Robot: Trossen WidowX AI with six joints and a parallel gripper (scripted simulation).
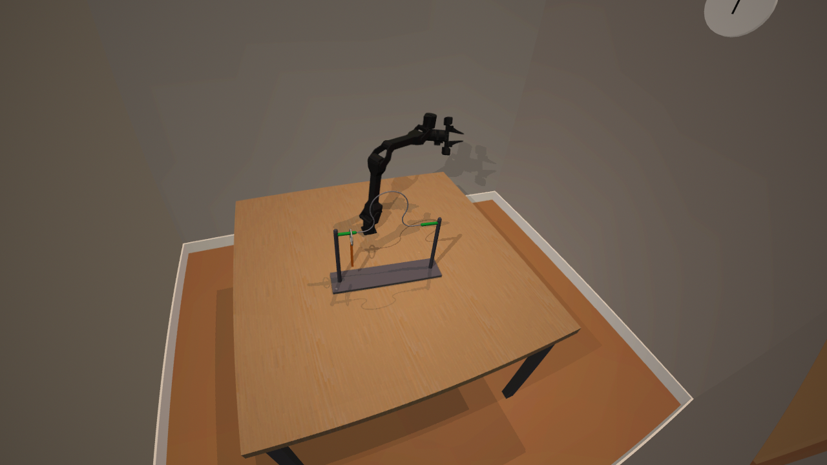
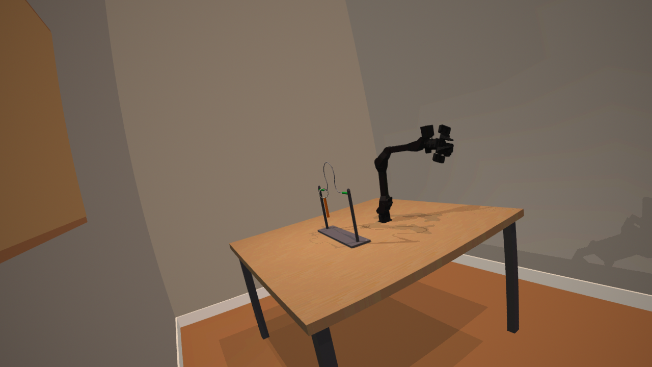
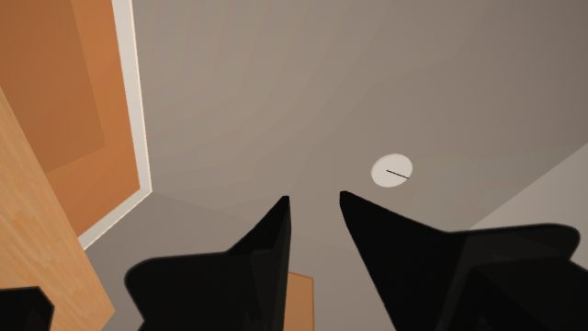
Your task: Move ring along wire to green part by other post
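Now: the ring with orange handle 390 mm ahead of my gripper tip, 670 mm to the right of it and 220 mm below it.
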